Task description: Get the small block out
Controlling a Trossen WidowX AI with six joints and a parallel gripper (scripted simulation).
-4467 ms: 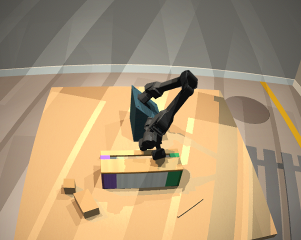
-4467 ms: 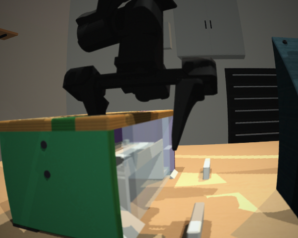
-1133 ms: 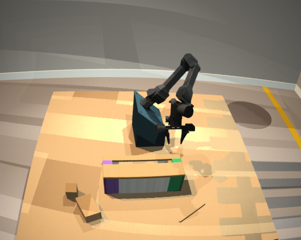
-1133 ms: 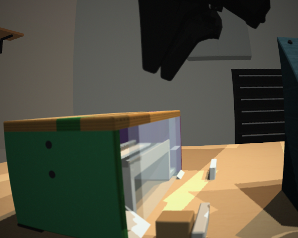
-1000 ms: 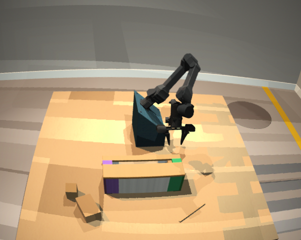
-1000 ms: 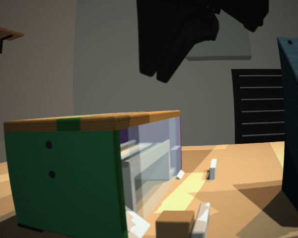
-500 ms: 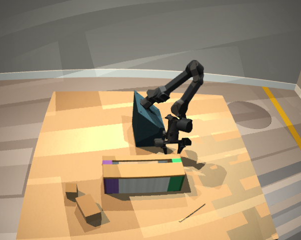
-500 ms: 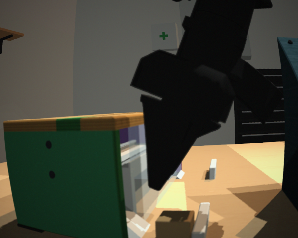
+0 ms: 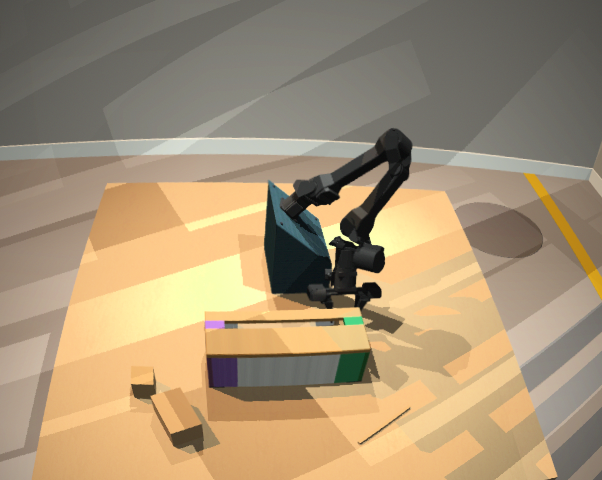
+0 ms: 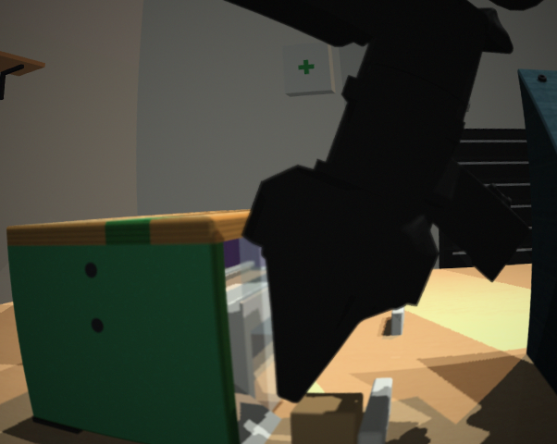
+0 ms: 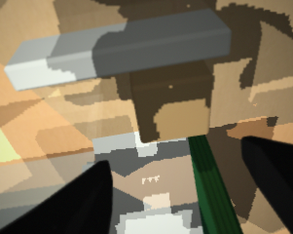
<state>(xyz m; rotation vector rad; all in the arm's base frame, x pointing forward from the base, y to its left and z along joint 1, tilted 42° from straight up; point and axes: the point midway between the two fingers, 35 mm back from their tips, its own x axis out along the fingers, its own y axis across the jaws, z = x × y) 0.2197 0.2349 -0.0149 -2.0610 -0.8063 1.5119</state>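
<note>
My gripper tip is now 30 mm above the block and 10 mm past it. Also, from my gripper tip: thin rod: 310 mm ahead, 120 mm to the left, 40 mm below; box: 150 mm to the right, 100 mm ahead, 20 mm above.
</note>
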